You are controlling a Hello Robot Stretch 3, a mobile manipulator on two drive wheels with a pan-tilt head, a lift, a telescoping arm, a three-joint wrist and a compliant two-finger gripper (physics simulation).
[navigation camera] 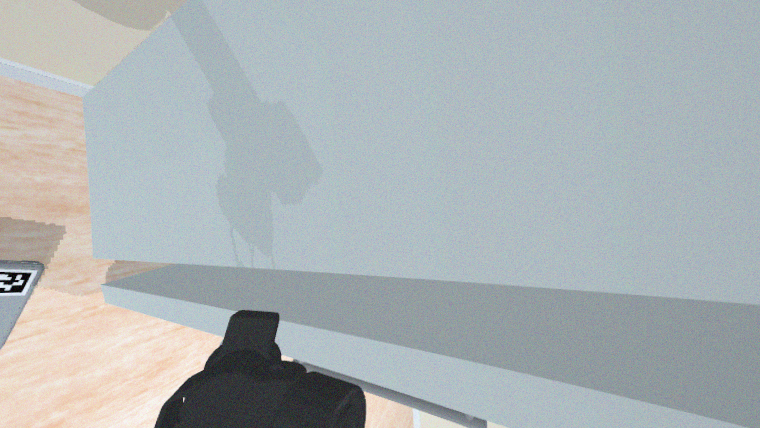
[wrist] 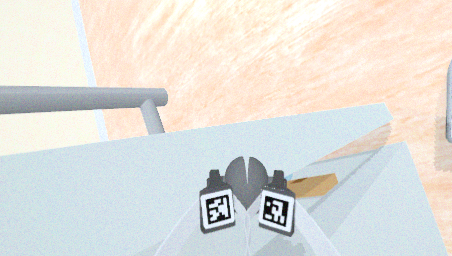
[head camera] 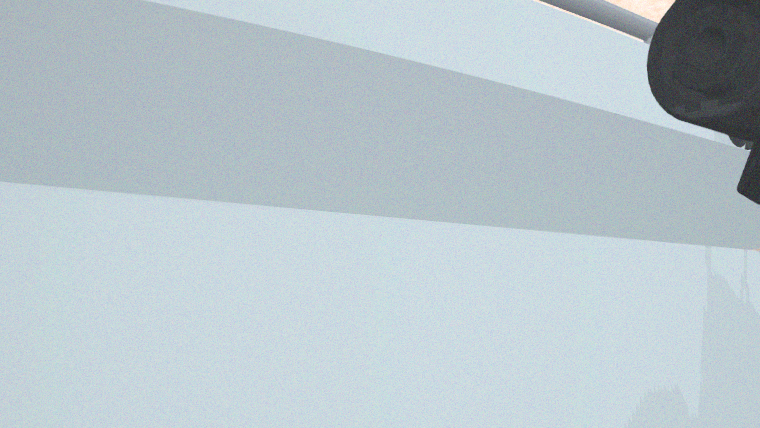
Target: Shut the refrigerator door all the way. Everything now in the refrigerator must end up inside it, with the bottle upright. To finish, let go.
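Frame: origin at the robot's base, x left, y ahead, z down, level; metres.
Where they show: gripper, fingertip midpoint: (wrist: 245,176).
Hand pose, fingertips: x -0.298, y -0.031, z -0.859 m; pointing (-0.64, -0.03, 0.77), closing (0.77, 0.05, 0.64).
Note:
Things, the pixels of their top centre, and the offset from my fingertips. "pt": a spot on its surface instead. Level surfaces: height alone.
- orange-brown item at a spot on its surface: (wrist: 317,185) pt dx -0.177, dy +0.212, dz +0.574 m
- blue sliver at a spot on its surface: (wrist: 289,177) pt dx -0.346, dy +0.249, dz +0.705 m
- Wood-look floor at its surface level: dz +0.859 m
The refrigerator (head camera: 372,329) (navigation camera: 478,132) (wrist: 410,200) is pale blue. Its door (head camera: 425,74) (navigation camera: 329,345) (wrist: 125,170) stands slightly ajar, with a narrow wedge of floor showing between door and body at the free end. The grey bar handle (head camera: 611,18) (navigation camera: 393,393) (wrist: 80,99) is on the door's outer side. My gripper (wrist: 245,176) is shut and empty, its fingertips over the door's top edge in the wrist view; contact cannot be told. An orange-brown item (wrist: 317,185) and a blue sliver (wrist: 289,177) show in the gap beside the fingers. The bottle's pose is hidden.
Wood-look floor (navigation camera: 42,159) (wrist: 250,60) lies around the door. A cream wall (navigation camera: 53,37) (wrist: 35,45) stands beyond. A grey part with a marker (navigation camera: 18,281) shows at the navigation view's left edge. The arm's shadow falls on the refrigerator.

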